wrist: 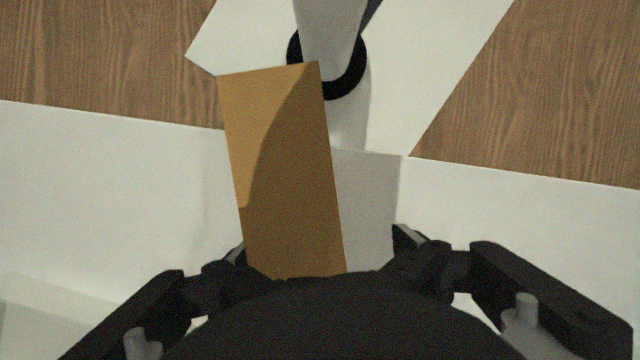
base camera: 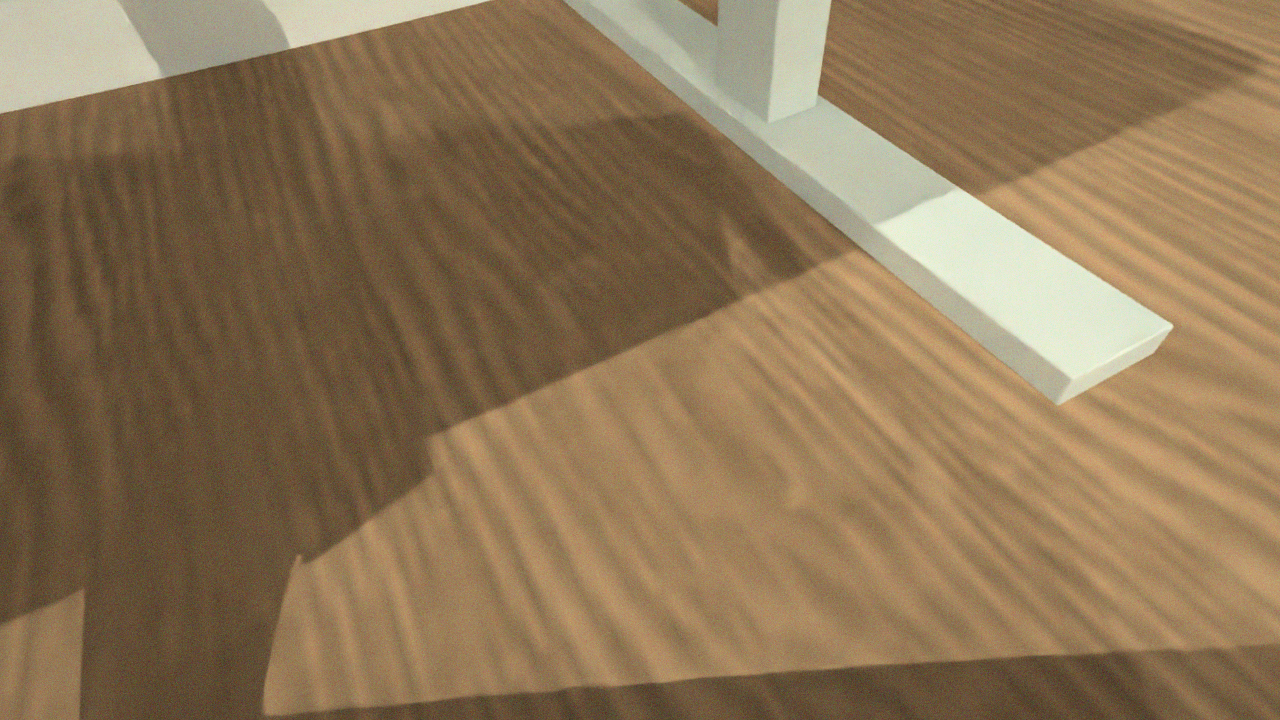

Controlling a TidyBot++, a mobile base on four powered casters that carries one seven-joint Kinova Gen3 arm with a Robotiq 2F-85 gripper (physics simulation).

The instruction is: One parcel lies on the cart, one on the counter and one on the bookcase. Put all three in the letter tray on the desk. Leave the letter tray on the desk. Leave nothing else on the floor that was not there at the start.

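Pixels of known places: gripper, between the fingertips: [wrist: 325,245]; arm's base, origin of its link: [wrist: 326,57].
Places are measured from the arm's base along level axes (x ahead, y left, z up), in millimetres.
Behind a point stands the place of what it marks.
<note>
A brown parcel [wrist: 292,175] @[x 188, y 95, z 376 mm] shows in the wrist view above a white top, its upper end overlapping the top's edge in the picture. Part of it is in shadow, and its lower end is hidden behind the gripper body. My gripper [wrist: 325,245] @[x 217, y 135, z 349 mm] is open and holds nothing. Its fingertips show on either side of the parcel's lower part; their height relative to it is hard to tell. A pale raised edge [wrist: 50,290] @[x 367, y -13, z 330 mm], which looks like part of the letter tray, shows at the lower left of the wrist view. The other two parcels do not show.
The white top [wrist: 525,215] @[x 124, y 252, z 324 mm] spans the wrist view. Beyond its edge are my white base [wrist: 440,45] @[x -153, y 177, z -14 mm] and the arm's lower part [wrist: 330,35] @[x 37, y 27, z 182 mm], close to the parcel. In the base camera, a white foot bar [base camera: 1002,268] with an upright leg [base camera: 769,53] @[x 651, y -123, z -314 mm] stands on the wooden floor [base camera: 671,501] @[x 316, y -17, z -396 mm].
</note>
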